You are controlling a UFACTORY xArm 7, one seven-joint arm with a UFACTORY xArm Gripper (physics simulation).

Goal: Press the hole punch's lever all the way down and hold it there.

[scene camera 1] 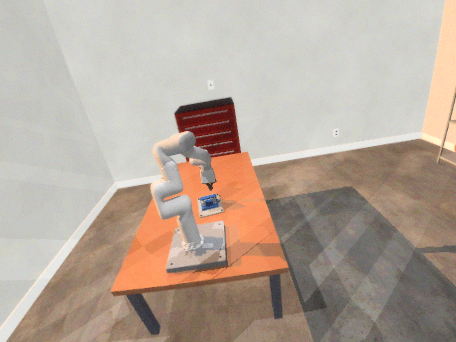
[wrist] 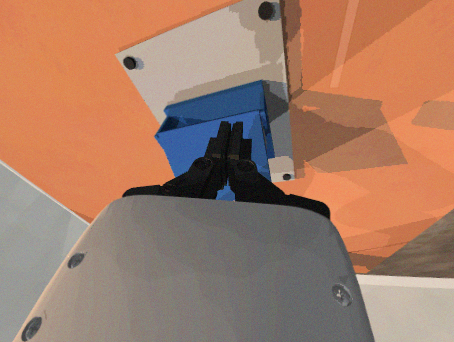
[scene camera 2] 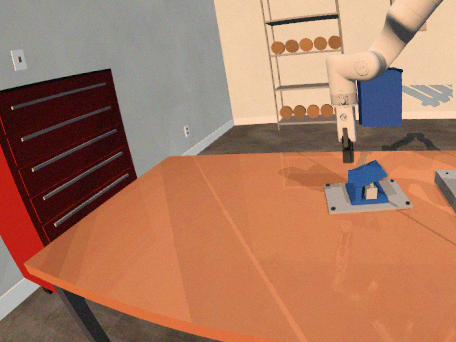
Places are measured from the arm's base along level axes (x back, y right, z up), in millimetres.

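Pixels of known places: gripper, fingertip midpoint: (scene camera 1: 211,189) (wrist: 232,137) (scene camera 2: 348,162); arm's base at its link origin: (scene camera 1: 193,242).
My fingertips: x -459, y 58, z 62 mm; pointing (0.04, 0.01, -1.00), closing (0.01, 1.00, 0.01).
Ahead of a thing's pixels: the offset from my fingertips to its top centre. "spot": to the spot under its first point. Level surfaces: height alone.
The blue hole punch {spot: dx +58, dy -20, dz -78 mm} (scene camera 1: 209,203) (scene camera 2: 356,194) stands on a light grey plate {dx +55, dy -22, dz -86 mm} (scene camera 1: 212,213) (scene camera 2: 341,203) (wrist: 200,67). Its lever {dx +55, dy -22, dz -5 mm} (scene camera 2: 369,172) (wrist: 192,145) is raised and tilted, with the higher end toward the robot's base in the second scene view. My gripper (scene camera 1: 210,188) (scene camera 2: 348,161) (wrist: 232,137) is shut and empty, pointing down. In the second scene view its tips are a little above the lever's lower end, with a gap between them. In the wrist view the fingers cover part of the lever.
The punch's plate lies on the orange table {dz -98 mm} (scene camera 1: 250,220) (scene camera 2: 200,240) (wrist: 60,110), near the arm's grey base plate (scene camera 1: 197,257) (scene camera 2: 446,186). A red drawer cabinet (scene camera 1: 209,127) (scene camera 2: 75,145) stands beyond the table's far end. A blue bin (scene camera 2: 381,100) stands on the floor behind.
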